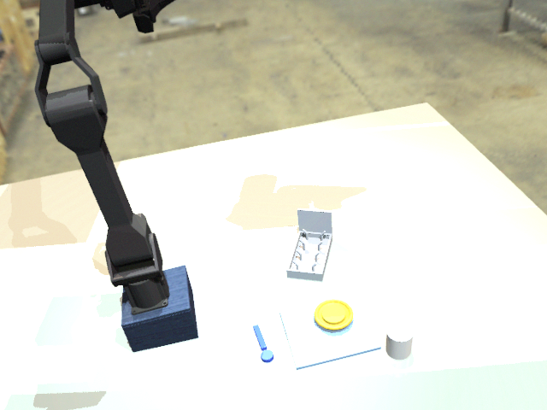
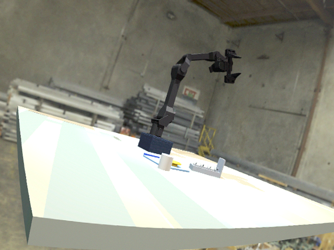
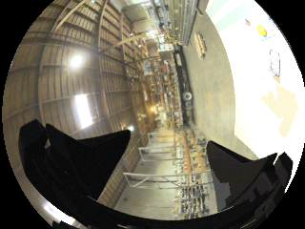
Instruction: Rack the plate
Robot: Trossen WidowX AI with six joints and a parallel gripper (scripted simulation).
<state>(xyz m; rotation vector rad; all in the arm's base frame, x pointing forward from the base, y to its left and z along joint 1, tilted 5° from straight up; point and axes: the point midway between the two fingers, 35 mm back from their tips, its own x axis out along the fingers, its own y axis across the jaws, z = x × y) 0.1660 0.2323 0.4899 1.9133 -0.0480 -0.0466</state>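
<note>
Right now my gripper tip is 540 mm above the yellow plate, 350 mm to the left of it and 140 mm short of it. From my gripper tip the other things lie so: grey dish rack (540 mm below, 170 mm to the right, 140 mm ahead); then light blue mat (560 mm below, 370 mm to the right, 120 mm ahead); then blue spoon (560 mm below, 370 mm to the right).
</note>
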